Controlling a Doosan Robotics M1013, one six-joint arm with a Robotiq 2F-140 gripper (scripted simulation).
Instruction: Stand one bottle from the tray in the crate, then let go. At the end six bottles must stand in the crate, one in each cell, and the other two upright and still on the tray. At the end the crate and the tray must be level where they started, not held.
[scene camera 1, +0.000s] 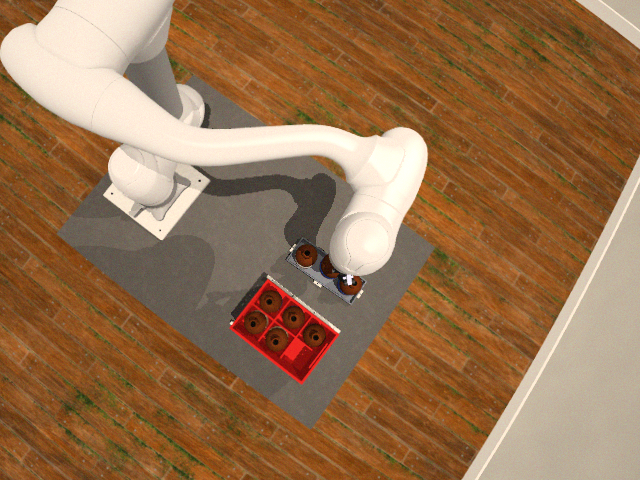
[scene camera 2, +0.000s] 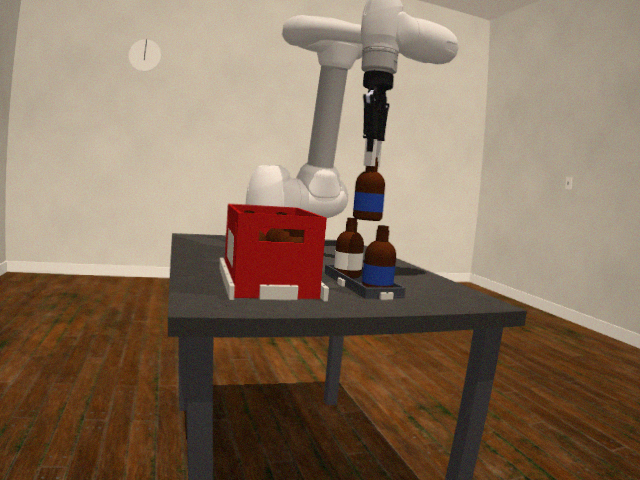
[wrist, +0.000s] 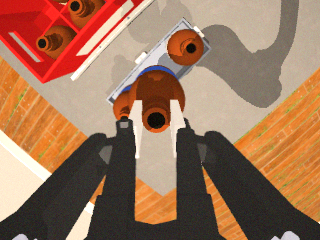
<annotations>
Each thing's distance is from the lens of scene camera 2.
gripper (scene camera 2: 371, 166): 118 cm
red crate (scene camera 2: 254, 262): 98 cm
</annotations>
